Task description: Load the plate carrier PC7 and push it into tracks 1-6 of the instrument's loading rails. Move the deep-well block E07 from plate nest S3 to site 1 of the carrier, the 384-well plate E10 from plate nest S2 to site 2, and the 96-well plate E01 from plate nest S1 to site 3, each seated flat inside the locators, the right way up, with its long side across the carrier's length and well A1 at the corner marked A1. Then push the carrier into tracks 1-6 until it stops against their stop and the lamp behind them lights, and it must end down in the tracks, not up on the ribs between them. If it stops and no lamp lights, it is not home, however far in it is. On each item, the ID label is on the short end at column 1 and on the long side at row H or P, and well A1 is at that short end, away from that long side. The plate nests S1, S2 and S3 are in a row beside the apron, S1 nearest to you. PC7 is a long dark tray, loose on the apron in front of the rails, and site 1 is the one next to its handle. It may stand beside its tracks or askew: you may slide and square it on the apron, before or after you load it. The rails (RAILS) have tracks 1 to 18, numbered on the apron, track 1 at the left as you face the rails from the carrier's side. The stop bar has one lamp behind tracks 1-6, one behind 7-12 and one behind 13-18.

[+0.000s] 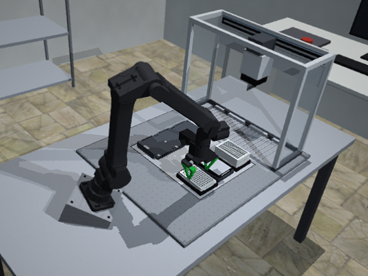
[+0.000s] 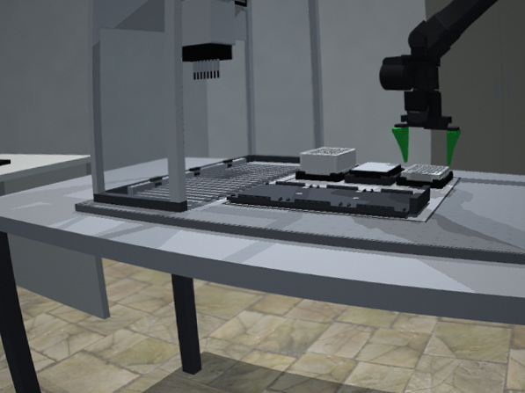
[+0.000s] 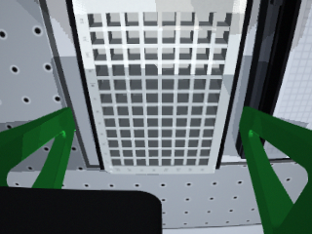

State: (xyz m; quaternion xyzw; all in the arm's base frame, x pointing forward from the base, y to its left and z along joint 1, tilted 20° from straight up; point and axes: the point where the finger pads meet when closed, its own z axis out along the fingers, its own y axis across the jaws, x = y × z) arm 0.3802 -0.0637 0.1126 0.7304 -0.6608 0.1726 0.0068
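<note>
The 96-well plate E01 is 30 mm below my hand. From my hand the other things lie so: plate nest S1: 40 mm below; then plate nest S2: 110 mm ahead, 20 mm to the left, 40 mm below; then plate nest S3: 220 mm ahead, 30 mm to the left, 40 mm below.
</note>
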